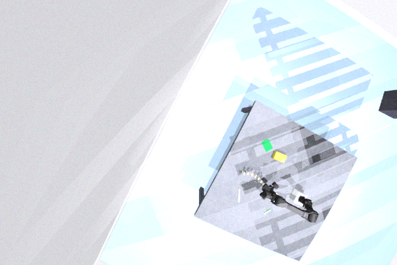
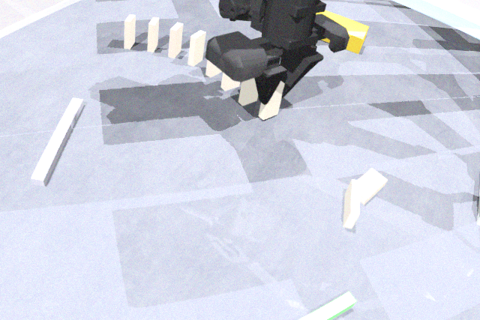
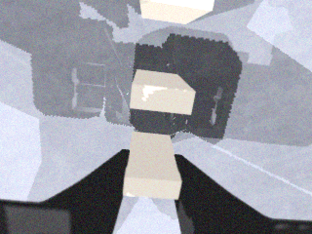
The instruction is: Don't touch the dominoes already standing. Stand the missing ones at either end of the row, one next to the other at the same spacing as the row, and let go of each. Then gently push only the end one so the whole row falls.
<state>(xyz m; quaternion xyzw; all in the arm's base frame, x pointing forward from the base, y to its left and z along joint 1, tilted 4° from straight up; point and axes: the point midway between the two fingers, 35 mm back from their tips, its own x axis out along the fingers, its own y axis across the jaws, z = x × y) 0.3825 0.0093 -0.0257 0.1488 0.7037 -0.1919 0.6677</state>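
My gripper tip is now 320 mm to the left of the yellow block, 20 mm past it and 10 mm above it. Also, from my gripper tip: white flat bar: 200 mm ahead, 180 mm to the left, 20 mm below; then pale green piece: 250 mm to the left, 150 mm behind, 20 mm below; then green patch: 380 mm to the right, 130 mm ahead, 30 mm below.
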